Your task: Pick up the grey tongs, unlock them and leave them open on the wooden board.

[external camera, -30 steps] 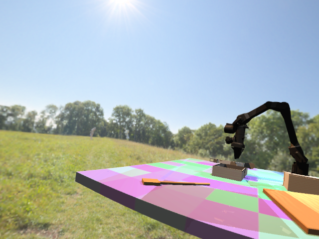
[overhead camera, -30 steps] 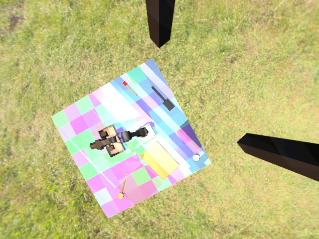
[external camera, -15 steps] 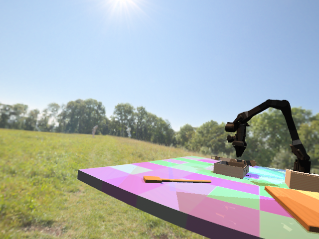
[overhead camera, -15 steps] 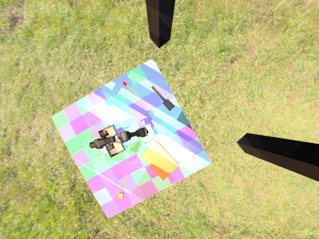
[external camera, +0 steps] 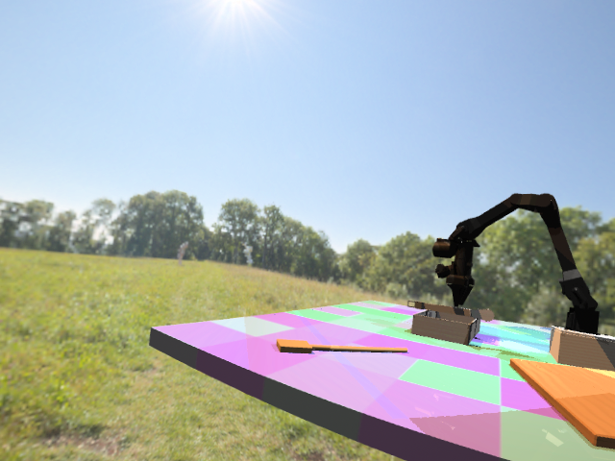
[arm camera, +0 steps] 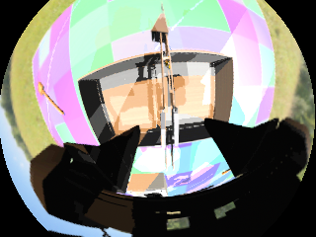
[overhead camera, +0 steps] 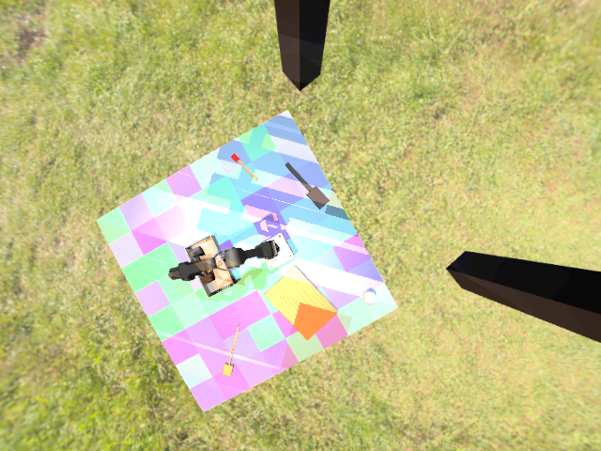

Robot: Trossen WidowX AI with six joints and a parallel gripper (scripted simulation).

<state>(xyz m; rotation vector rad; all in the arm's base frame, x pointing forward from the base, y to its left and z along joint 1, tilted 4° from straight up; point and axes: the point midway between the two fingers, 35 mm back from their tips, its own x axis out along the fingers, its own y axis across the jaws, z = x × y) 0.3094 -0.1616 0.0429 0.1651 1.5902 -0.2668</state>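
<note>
Now: gripper tip 2 cm short of the roasting tin, 1 cm to the right of it and 6 cm above it. The rest, counted from my gripper tip: wooden board (22 cm behind, 50 cm to the left, 8 cm below); dark spatula (68 cm behind, 3 cm to the left, 9 cm below); small white disc (53 cm behind, 73 cm to the left, 7 cm below).
</note>
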